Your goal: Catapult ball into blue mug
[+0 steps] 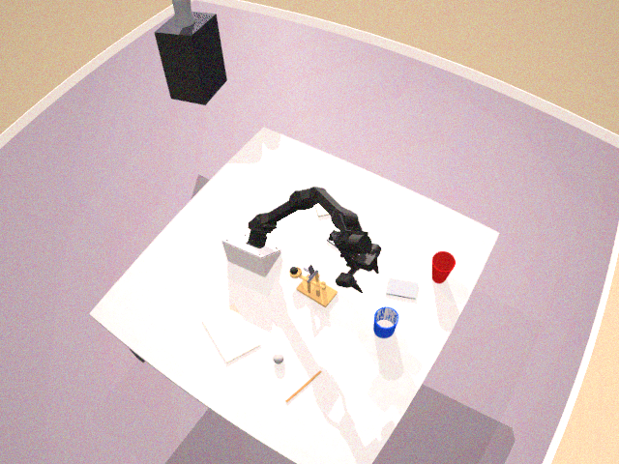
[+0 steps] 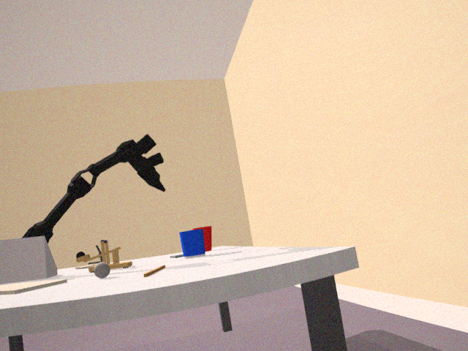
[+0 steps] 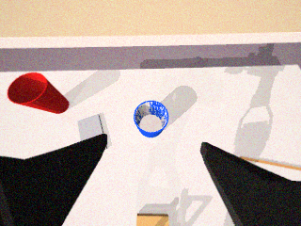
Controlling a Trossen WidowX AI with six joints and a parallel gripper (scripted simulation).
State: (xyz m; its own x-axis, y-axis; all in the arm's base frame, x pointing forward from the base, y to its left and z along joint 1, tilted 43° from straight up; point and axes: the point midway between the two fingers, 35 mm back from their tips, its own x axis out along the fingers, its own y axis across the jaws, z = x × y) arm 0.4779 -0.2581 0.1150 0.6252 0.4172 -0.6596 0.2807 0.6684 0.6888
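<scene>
Now: the small black ball 320 mm behind my gripper tip, 70 mm to the left of it and 210 mm below it. From my gripper tip the other things lie so: grey flat plate (90 mm ahead, 180 mm to the left, 270 mm below); blue mug (80 mm ahead, 20 mm to the right, 240 mm below); wooden catapult (250 mm behind, 70 mm to the left, 220 mm below).
</scene>
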